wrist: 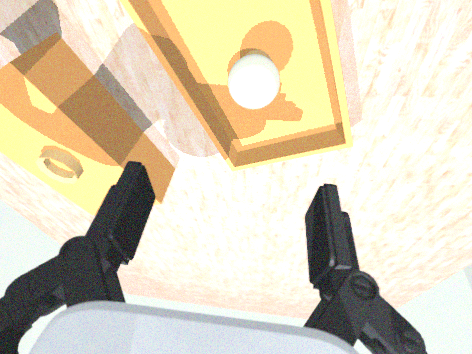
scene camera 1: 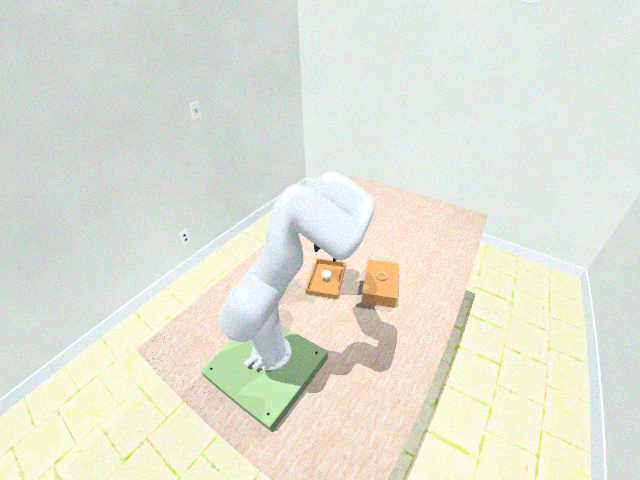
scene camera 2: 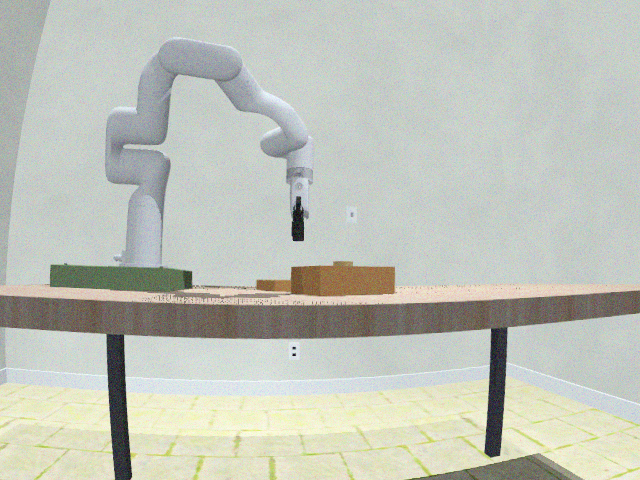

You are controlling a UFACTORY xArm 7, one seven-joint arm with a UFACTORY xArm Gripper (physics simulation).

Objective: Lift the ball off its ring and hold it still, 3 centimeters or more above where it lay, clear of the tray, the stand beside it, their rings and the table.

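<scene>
The white ball rests inside the shallow orange tray; its ring is mostly hidden beneath it. In scene camera 2 the ball does not show. My gripper is open and empty, pointing down, well above the tray and stand. In the wrist view the ball lies above the gap between the fingertips, not between them. In scene camera 1 the arm hides most of the gripper.
The taller orange stand is beside the tray, with an empty ring on top. A narrow gap separates them. The green base plate carries the arm.
</scene>
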